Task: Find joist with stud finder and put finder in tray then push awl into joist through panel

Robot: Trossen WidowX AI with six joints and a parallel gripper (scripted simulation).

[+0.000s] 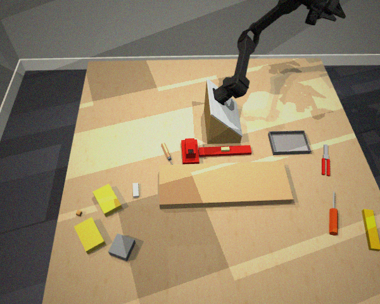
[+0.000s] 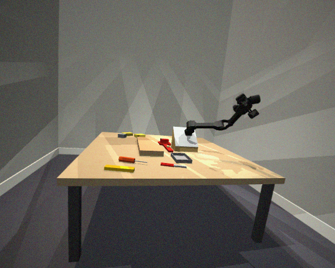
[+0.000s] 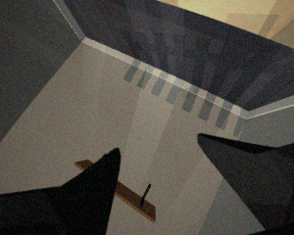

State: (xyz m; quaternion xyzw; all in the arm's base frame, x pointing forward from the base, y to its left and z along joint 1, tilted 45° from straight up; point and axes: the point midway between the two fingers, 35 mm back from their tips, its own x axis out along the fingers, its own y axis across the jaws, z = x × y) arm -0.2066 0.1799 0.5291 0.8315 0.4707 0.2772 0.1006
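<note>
The red stud finder lies 380 mm ahead of my gripper tip, 670 mm to the right of it and 360 mm below it. The rest, counted from my gripper tip: grey tray: 350 mm ahead, 220 mm to the right, 390 mm below; then square indicator: 390 mm ahead, 670 mm to the right, 340 mm below; then red level: 370 mm ahead, 520 mm to the right, 380 mm below.
</note>
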